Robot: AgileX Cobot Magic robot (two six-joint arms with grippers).
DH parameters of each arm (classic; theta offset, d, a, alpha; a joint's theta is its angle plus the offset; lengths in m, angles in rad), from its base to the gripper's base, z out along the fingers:
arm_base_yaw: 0 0.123 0 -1.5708
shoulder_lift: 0.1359 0 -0.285 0
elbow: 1.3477 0 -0.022 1.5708
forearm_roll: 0 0.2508 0 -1.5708
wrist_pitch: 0 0 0.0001 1.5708
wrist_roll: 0 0.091 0 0
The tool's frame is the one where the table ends.
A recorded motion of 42 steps. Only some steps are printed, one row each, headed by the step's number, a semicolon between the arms.
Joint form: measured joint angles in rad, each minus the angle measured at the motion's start. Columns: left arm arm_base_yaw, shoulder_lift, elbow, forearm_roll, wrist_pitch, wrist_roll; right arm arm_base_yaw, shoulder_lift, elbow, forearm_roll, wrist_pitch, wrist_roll.
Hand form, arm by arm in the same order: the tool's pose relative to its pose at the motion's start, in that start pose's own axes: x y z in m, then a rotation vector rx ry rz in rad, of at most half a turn. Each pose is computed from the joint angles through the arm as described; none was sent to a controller.
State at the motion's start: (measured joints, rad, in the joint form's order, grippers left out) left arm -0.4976 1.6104 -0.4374 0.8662 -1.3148 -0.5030; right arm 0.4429 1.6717 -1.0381 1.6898 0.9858 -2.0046
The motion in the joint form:
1: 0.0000 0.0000 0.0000 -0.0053 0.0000 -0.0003; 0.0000 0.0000 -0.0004 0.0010 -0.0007 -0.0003
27: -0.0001 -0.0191 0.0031 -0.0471 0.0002 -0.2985; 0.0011 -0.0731 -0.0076 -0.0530 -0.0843 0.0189
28: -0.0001 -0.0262 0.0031 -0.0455 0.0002 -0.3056; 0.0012 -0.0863 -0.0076 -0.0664 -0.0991 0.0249
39: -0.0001 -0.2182 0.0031 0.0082 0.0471 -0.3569; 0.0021 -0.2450 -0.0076 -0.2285 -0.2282 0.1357
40: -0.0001 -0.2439 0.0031 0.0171 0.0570 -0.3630; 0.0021 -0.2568 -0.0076 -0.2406 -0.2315 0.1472
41: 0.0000 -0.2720 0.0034 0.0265 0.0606 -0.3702; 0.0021 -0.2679 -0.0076 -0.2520 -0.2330 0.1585
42: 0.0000 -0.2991 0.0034 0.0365 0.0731 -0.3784; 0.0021 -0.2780 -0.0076 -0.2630 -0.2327 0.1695
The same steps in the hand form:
1: -0.0002 0.0004 0.0000 -0.0045 -0.0025 -0.0016; -0.0002 -0.0001 0.0000 0.0010 -0.0007 -0.0001
27: -0.0059 0.0015 -0.0012 -0.0323 -0.0379 -0.2988; -0.0177 0.0058 -0.0110 0.0706 0.0278 -0.0775
28: -0.0076 0.0007 -0.0015 -0.0291 -0.0416 -0.3004; -0.0202 0.0071 -0.0131 0.0826 0.0354 -0.0901
39: -0.0453 -0.0217 -0.0112 0.0287 -0.0948 -0.1964; -0.0512 0.0275 -0.0409 0.2033 0.0904 -0.2061
40: -0.0497 -0.0249 -0.0129 0.0343 -0.0980 -0.1807; -0.0534 0.0297 -0.0430 0.2077 0.0916 -0.2116
41: -0.0548 -0.0289 -0.0149 0.0448 -0.1066 -0.1640; -0.0556 0.0318 -0.0450 0.2104 0.0924 -0.2162
42: -0.0590 -0.0323 -0.0167 0.0490 -0.1081 -0.1487; -0.0574 0.0339 -0.0468 0.2113 0.0932 -0.2200

